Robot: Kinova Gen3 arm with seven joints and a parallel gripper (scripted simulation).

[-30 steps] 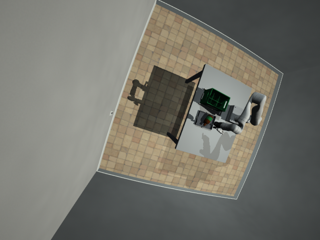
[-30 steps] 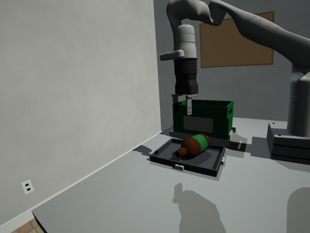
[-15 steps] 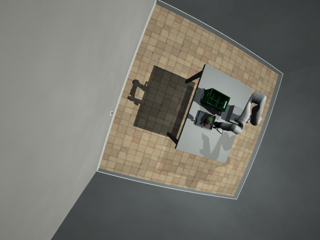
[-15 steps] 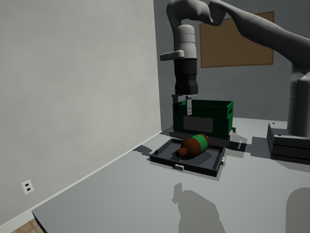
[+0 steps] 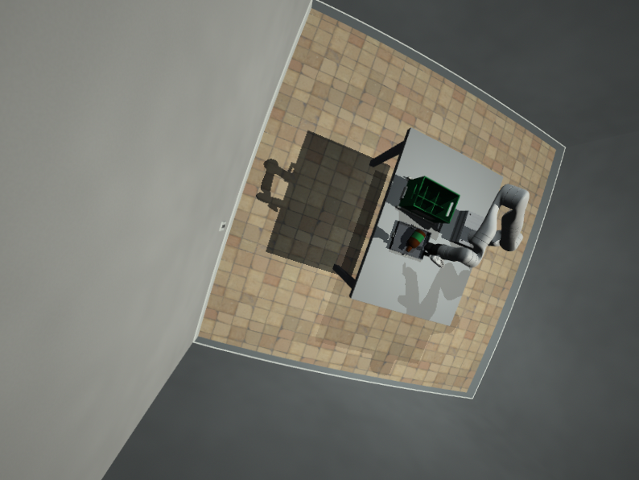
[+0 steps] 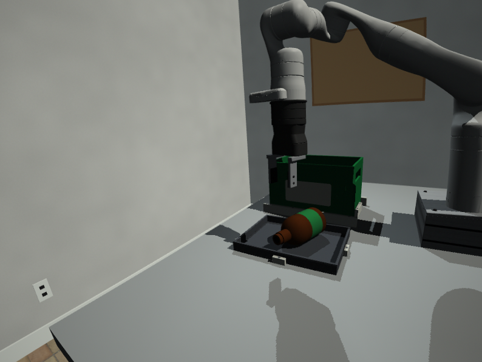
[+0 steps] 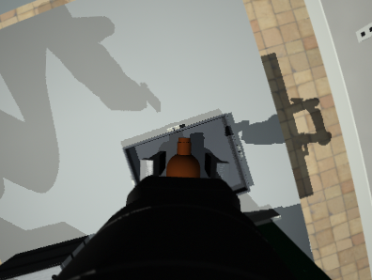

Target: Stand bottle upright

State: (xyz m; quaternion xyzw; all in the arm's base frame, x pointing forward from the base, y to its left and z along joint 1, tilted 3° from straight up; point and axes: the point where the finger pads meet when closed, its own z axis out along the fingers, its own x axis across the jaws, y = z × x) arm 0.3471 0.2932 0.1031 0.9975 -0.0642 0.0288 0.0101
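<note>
Right now the brown bottle is 140 mm below my hand, 50 mm to the right of it and 10 mm behind it. From my hand the other things lie so: green crate: 300 mm to the right, 100 mm below, 70 mm ahead; then black tray: 170 mm below, 50 mm to the right.
</note>
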